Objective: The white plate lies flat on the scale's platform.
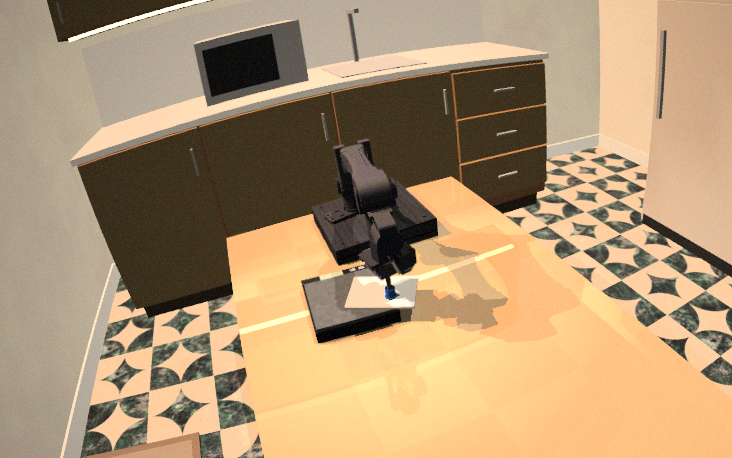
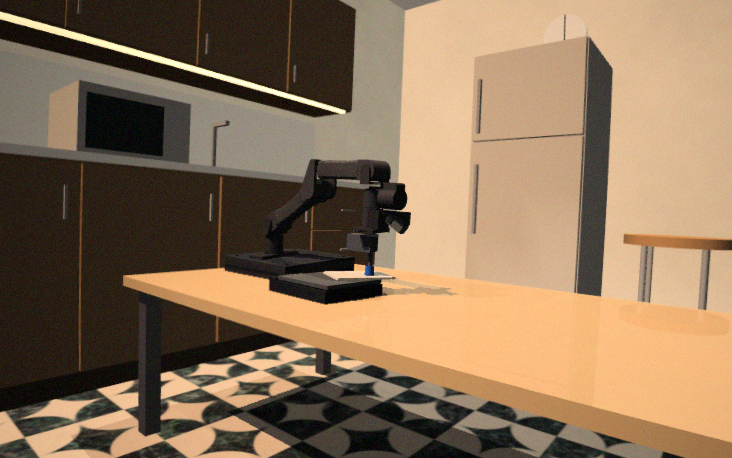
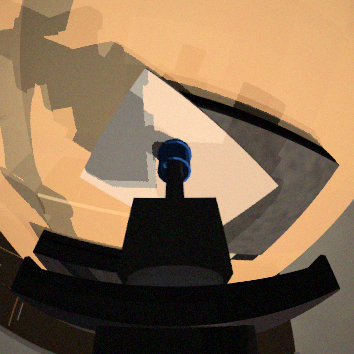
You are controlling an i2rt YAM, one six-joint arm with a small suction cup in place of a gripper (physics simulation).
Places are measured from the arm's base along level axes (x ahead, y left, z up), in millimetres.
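Where they show: hand at its tool point: [image 1: 391, 299] [image 2: 368, 278] [image 3: 174, 148]; arm's base at its link origin: [image 1: 354, 209] [image 2: 274, 255].
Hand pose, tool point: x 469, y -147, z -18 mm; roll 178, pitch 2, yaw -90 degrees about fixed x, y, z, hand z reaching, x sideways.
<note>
Each offset is from my tool point to the top centre of the thing. Level surfaces: height alone.
The white square plate {dy -6, dx -30, dz +10 mm} [image 1: 370, 295] [image 2: 351, 274] [image 3: 197, 133] hangs on my blue suction cup [image 1: 390, 293] [image 2: 369, 270] [image 3: 174, 159], which sits on its top face near the right side. The plate is level, just over the right part of the dark grey scale {dy -77, dx -94, dz +4 mm} [image 1: 327, 305] [image 2: 317, 285] [image 3: 302, 175]. Its right edge sticks out past the scale's side over the table. I cannot tell whether the plate rests on the platform or hovers a little above it.
The arm's black base [image 1: 351, 226] [image 2: 282, 260] stands just behind the scale on the wooden table {dz -41 mm} [image 1: 455, 354] [image 2: 480, 325]. Kitchen cabinets [image 1: 258, 157] line the wall behind. A fridge [image 2: 529, 163] stands at the right.
</note>
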